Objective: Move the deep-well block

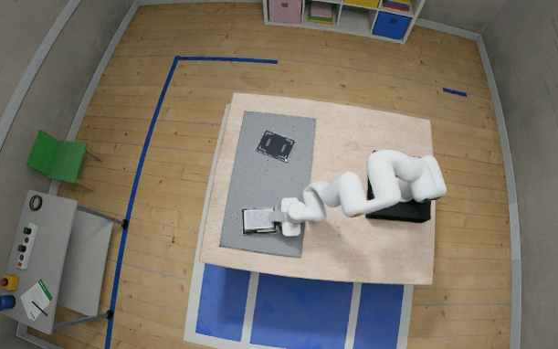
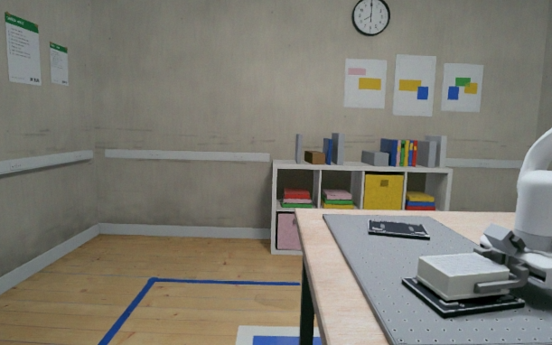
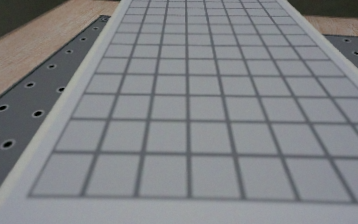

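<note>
My hand is 1 cm short of the white 96-well deep-well block.
</note>
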